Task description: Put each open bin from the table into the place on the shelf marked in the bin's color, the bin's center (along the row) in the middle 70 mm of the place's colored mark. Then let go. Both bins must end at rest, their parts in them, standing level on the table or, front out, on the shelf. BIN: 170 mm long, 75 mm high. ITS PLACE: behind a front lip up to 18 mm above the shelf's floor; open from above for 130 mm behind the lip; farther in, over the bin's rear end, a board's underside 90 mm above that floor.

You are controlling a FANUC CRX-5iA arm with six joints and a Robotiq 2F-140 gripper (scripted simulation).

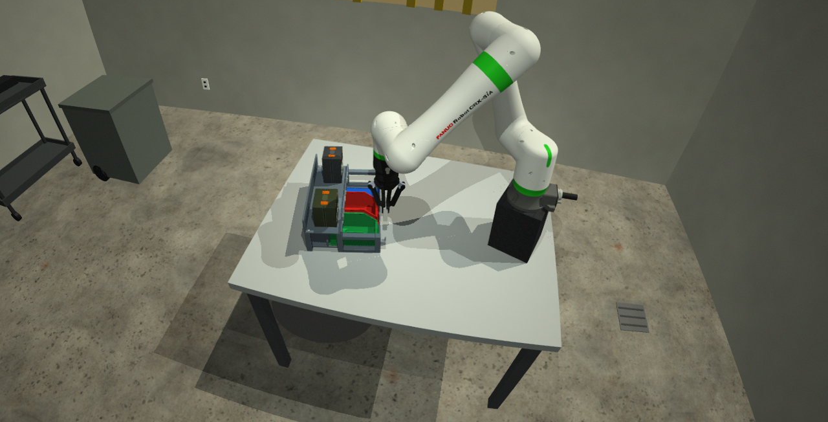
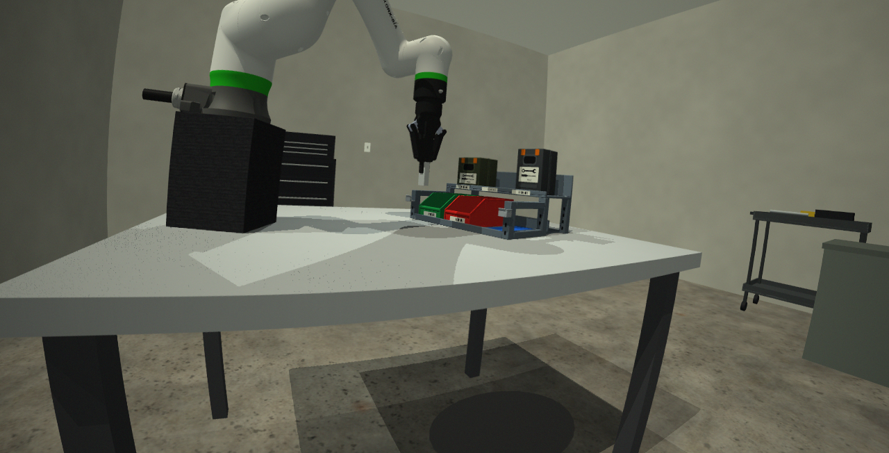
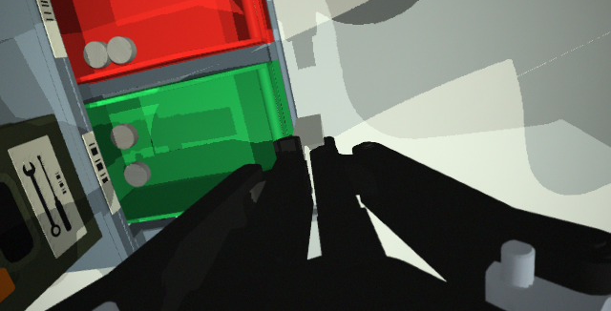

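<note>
Now: hand 110 mm short of the green bin, 90 mm above it and 30 mm to the right of it. Round my hand: red bin (140 mm ahead, 90 mm below, 80 mm to the right).
</note>
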